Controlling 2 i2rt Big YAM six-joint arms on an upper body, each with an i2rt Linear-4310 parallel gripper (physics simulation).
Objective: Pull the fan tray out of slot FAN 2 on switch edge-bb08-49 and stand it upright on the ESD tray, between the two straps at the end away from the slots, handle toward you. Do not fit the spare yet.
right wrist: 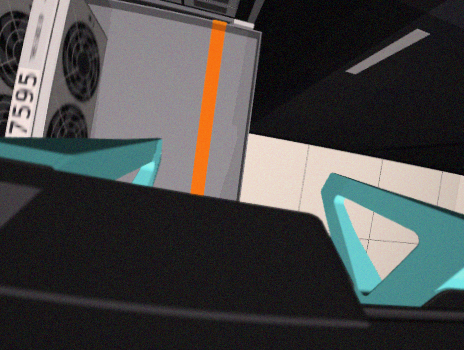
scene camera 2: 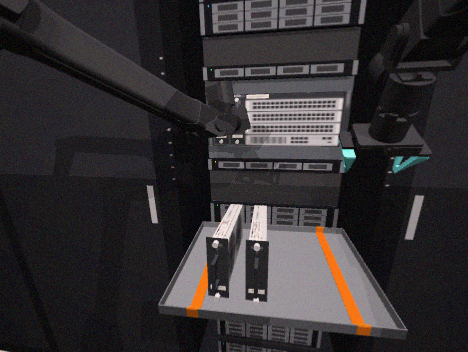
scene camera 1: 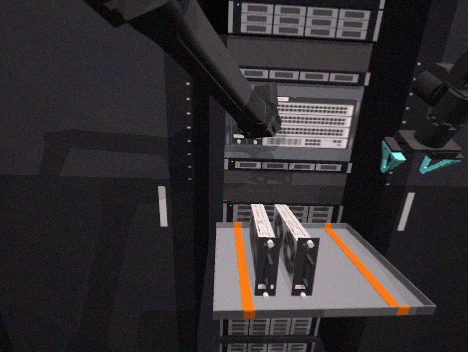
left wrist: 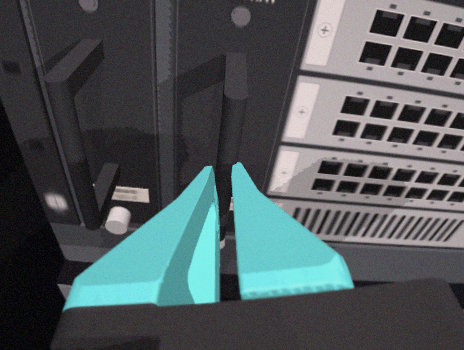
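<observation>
My left gripper [left wrist: 224,176] is shut on the handle [left wrist: 232,120] of the fan tray [left wrist: 200,30] beside the port cards of the switch [left wrist: 400,115] [scene camera 1: 315,120] [scene camera 2: 295,117]; whether this fan tray is still fully seated I cannot tell. The left arm hides its fingers in both scene views. My right gripper [scene camera 1: 404,167] [scene camera 2: 372,167] [right wrist: 248,167] is open and empty, above and right of the ESD tray [scene camera 1: 350,285] [scene camera 2: 300,305] [right wrist: 150,65]. The ESD tray has a left orange strap [scene camera 1: 242,270] [scene camera 2: 199,297] and a right orange strap [scene camera 1: 362,265] [scene camera 2: 340,275] [right wrist: 210,100].
Two fan trays, a left one [scene camera 1: 265,270] [scene camera 2: 218,260] and a right one [scene camera 1: 305,275] [scene camera 2: 257,282], stand upright on the ESD tray nearer its left strap, handles toward the scene cameras. Another fan tray [left wrist: 120,75] sits left of the gripped one. The ESD tray has a raised rim.
</observation>
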